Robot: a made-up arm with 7 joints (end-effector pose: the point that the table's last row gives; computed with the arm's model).
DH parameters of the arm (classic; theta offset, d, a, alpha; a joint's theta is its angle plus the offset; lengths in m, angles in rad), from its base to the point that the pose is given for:
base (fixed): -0.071 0 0 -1.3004
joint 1: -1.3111 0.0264 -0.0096 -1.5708
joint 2: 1.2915 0 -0.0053 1.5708
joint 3: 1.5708 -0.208 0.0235 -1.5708
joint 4: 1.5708 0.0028 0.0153 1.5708
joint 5: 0 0.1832 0 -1.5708
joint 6: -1.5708 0 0.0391 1.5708
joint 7: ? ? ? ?
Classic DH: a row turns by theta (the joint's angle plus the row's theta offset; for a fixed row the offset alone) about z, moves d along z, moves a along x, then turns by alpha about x.
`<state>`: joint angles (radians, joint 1 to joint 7).
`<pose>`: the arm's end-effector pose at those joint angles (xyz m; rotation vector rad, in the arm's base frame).
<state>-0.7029 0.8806 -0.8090 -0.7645 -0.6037 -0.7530 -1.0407</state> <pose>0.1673 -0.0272 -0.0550 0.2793 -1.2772 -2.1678</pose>
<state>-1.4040 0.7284 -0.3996 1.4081 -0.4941 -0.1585 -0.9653</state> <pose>0.3988 0.2018 -0.0625 0.2695 0.1830 -0.6372</pose>
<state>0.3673 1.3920 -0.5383 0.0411 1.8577 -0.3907 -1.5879</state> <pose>0.0469 0.2536 -0.2446 -1.2120 -1.2310 1.1029</pose>
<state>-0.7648 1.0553 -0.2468 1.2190 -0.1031 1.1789 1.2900</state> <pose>0.2113 0.3514 -0.1570 1.6981 1.2767 1.8822</pose>
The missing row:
joint 7: 0 0 0 0
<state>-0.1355 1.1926 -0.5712 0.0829 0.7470 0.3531 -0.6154</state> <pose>0.1912 0.2108 -0.2263 1.8174 1.1234 -0.8087</pose>
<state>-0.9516 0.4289 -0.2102 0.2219 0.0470 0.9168 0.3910</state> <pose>0.3642 0.0366 -0.0907 0.6546 0.3141 0.3879</pose>
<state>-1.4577 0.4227 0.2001 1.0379 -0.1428 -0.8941 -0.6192</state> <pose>0.4107 0.0901 0.0226 0.3883 -1.0495 -0.4553</pose>
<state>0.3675 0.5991 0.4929 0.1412 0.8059 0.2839 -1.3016</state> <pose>0.0596 0.2974 -0.2247 0.5665 1.6927 -0.5497</pose>
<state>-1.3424 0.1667 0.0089 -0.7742 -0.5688 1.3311 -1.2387</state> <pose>0.1902 -0.0414 0.1145 0.4628 -0.3082 -1.9993</pose>
